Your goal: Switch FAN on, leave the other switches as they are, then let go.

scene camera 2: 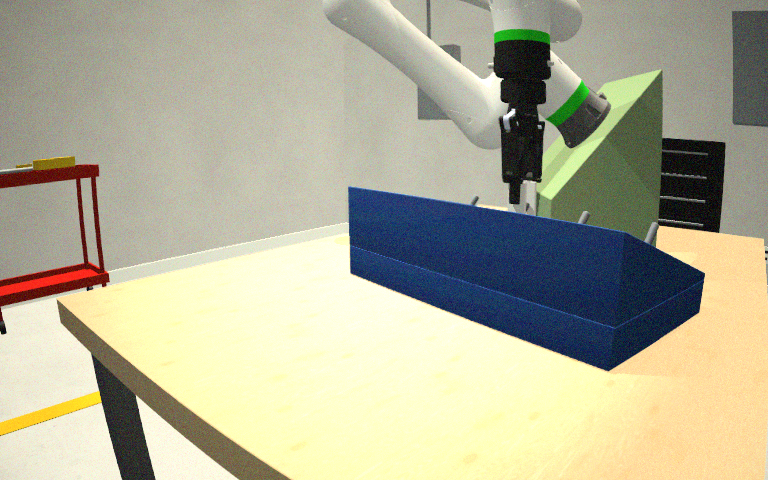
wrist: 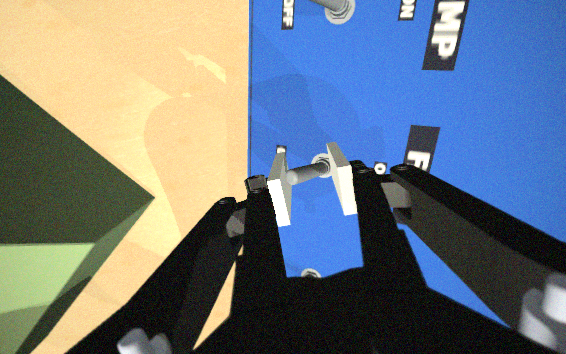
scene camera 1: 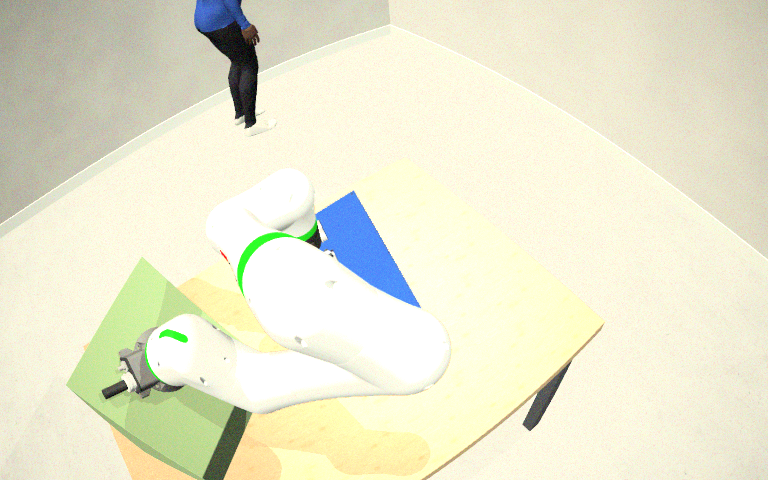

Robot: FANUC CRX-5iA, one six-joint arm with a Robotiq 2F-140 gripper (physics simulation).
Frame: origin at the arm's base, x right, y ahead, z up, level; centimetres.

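Seen in the pictures: gripper, fingertip midpoint: (wrist: pixel 308 164); arm's base, origin of the base link: (scene camera 2: pixel 589 125) (scene camera 1: pixel 161 360).
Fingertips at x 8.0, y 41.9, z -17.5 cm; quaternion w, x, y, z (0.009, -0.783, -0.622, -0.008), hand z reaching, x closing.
Pixels of each thing's top centre, then the offset from my fingertips to it. "pt": a spot on its surface instead.
- FAN lever, middle of its top: (wrist: pixel 310 180) dy -0.1, dx +0.1, dz +3.7 cm
- FAN name plate, surface spot: (wrist: pixel 419 150) pt dy +8.2, dx +2.0, dz +1.8 cm
- PUMP lever, surface spot: (wrist: pixel 335 9) pt dy +6.1, dx -9.6, dz +0.8 cm
- switch's nut, middle of its top: (wrist: pixel 311 281) dy -4.6, dx +11.3, dz +0.2 cm
The blue switch panel (scene camera 1: pixel 368 254) (scene camera 2: pixel 487 260) (wrist: pixel 500 125) stands on the table. In the wrist view the FAN lever (wrist: pixel 306 172) leans left, toward its half-hidden OFF label (wrist: pixel 281 149) and away from its ON label (wrist: pixel 380 168). The FAN name plate (wrist: pixel 419 150) shows an F; the rest is hidden behind a finger. My gripper (scene camera 2: pixel 522 199) (wrist: pixel 308 164) is part-way open, its pale pads on either side of the FAN lever. The lever's tip is close to the left pad; a gap shows beside the right pad. Whether they touch is unclear.
The PUMP lever (wrist: pixel 335 9) is above in the wrist view; another switch's nut (wrist: pixel 311 273) shows below. Other levers (scene camera 2: pixel 583 217) (scene camera 2: pixel 651 232) rise behind the panel's back. A green wedge block (scene camera 1: pixel 118 316) (scene camera 2: pixel 628 152) (wrist: pixel 45 270) carries the arm's base. A person (scene camera 1: pixel 240 56) stands beyond the table.
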